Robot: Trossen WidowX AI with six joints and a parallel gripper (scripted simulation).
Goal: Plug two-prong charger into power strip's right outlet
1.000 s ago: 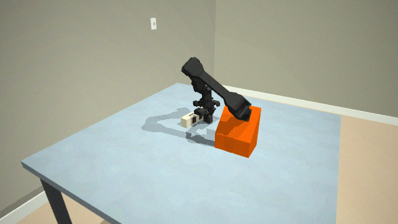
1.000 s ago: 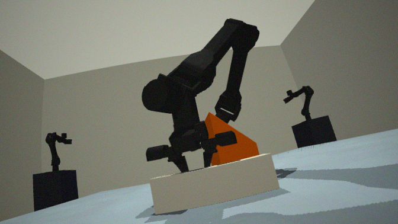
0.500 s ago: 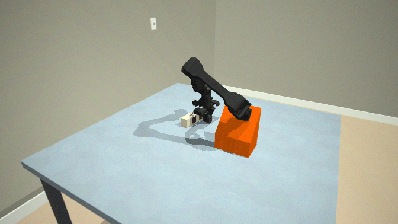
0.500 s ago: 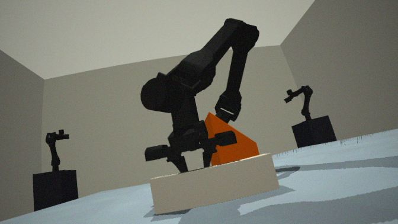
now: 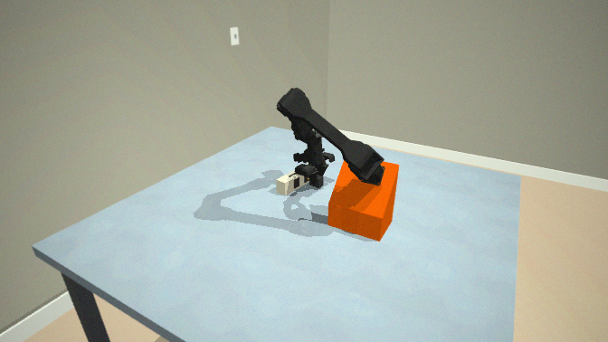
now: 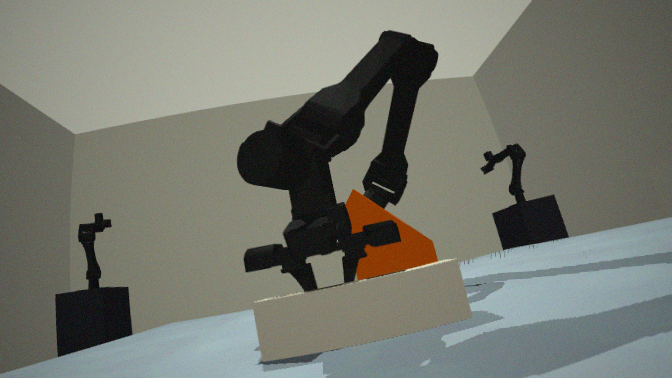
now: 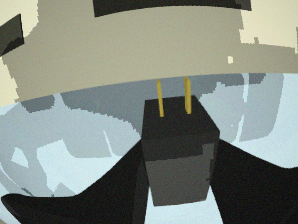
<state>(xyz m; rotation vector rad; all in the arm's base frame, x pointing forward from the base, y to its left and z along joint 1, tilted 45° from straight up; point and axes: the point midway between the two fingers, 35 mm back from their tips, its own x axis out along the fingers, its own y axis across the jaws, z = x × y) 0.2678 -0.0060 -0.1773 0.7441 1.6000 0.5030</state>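
Right now the two-prong charger is 20 mm ahead of my gripper tip and 10 mm above it.
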